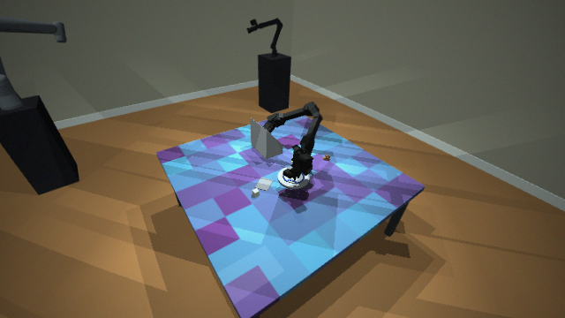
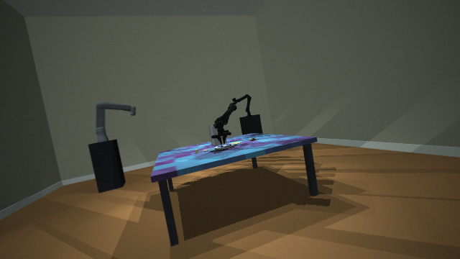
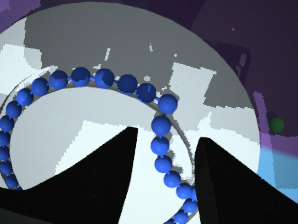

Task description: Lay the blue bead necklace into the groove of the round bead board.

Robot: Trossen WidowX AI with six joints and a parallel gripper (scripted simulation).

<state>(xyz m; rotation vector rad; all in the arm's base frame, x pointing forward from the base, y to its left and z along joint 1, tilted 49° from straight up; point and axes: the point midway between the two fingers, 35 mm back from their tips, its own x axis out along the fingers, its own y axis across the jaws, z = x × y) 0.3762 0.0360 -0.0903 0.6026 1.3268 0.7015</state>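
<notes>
Right now the round white bead board is 5 cm behind my gripper tip, 3 cm to the left of it and 3 cm below it. The rest, counted from my gripper tip: cream cube 7 cm behind, 25 cm to the right, 2 cm below; yellow patch 15 cm behind, 19 cm to the left, 4 cm below; flat grey square 12 cm behind, 15 cm to the right, 4 cm below.
</notes>
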